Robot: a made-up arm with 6 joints.
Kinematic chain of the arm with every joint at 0, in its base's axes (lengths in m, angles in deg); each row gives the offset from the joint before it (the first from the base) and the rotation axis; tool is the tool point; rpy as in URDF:
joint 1: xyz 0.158 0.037 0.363 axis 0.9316 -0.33 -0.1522
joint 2: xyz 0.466 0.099 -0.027 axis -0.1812 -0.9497 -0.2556
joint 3: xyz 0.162 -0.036 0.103 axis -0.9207 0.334 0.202
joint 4: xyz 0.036 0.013 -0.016 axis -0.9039 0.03 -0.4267
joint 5: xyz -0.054 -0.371 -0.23 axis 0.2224 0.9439 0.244
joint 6: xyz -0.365 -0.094 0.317 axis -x
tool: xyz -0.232 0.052 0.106 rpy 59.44 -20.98 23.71
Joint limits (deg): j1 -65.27..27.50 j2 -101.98..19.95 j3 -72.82..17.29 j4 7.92..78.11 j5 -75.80..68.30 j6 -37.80..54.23
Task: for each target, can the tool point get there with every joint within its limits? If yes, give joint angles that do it. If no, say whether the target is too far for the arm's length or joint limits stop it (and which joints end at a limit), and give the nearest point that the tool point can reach.
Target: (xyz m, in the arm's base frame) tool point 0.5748 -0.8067 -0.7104
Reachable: no: joint limits stop it (at a limit: joint 1, joint 2, joint 4, joint 5, joint 6) | nearest point 0.4180 -0.4472 -0.4226 | short by 0.486 m
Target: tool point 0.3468 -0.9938 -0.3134
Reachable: no: joint limits stop it (at a limit: joint 1, joint 2, joint 4, joint 5, joint 6) | nearest point 0.2659 -0.6252 -0.1850 | short by 0.399 m
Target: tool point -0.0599 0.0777 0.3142
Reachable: yes | joints -32.57 -41.79 -35.21 44.13 -61.40 15.56
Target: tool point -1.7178 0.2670 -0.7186
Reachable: no: too far | nearest point -0.1912 0.1582 -0.2180 | short by 1.610 m
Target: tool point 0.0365 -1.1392 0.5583
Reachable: no: joint limits stop it (at a limit: joint 1, joint 2, joint 5, joint 6) | nearest point 0.2919 -0.7235 0.5662 | short by 0.488 m
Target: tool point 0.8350 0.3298 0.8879
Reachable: yes | joints -25.32 -27.61 -36.61 71.82 44.34 41.76
